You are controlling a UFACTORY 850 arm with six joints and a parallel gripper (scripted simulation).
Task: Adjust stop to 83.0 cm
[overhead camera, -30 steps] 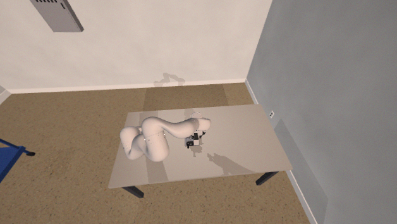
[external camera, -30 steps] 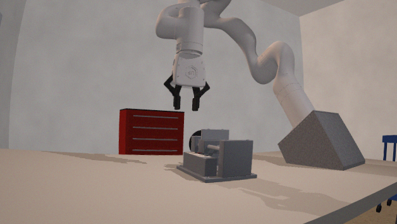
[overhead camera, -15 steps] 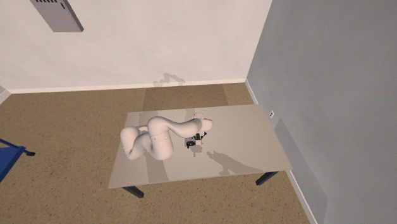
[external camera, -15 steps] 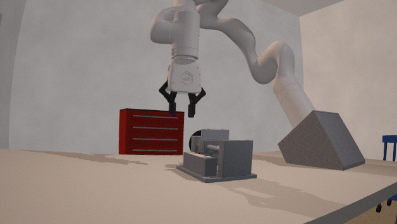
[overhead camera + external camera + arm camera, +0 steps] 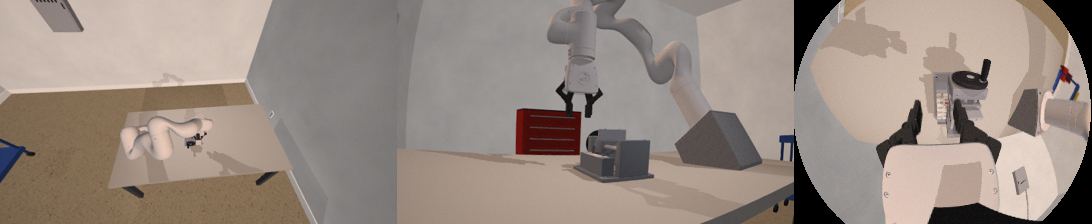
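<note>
My hand is 90 mm past the handwheel, 30 mm to the left of it and 90 mm above it.
</note>
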